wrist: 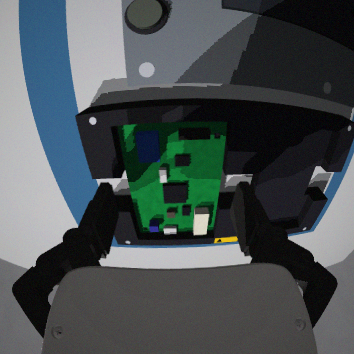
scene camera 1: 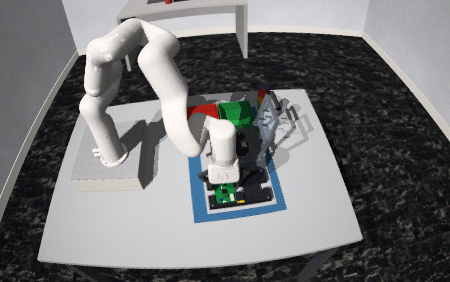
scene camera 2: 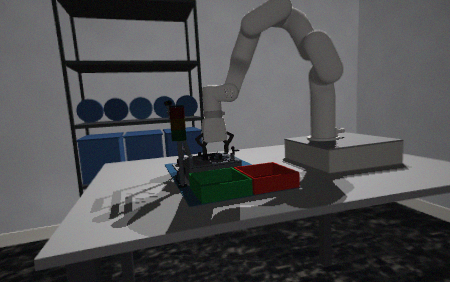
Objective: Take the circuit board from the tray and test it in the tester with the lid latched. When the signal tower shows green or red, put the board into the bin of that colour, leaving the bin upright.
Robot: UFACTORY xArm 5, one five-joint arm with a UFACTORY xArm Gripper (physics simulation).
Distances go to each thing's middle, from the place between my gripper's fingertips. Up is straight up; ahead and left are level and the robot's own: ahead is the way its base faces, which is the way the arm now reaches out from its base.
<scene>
Right now my hand is 1 cm above the green circuit board (wrist: 173,169). From my hand the other things lie so: tester lid (scene camera 1: 267,121) 19 cm ahead, 16 cm to the left, 15 cm above; then red bin (scene camera 2: 267,177) 4 cm behind, 37 cm to the left, 1 cm below; then green bin (scene camera 2: 210,186) 11 cm ahead, 36 cm to the left, 1 cm below.
</scene>
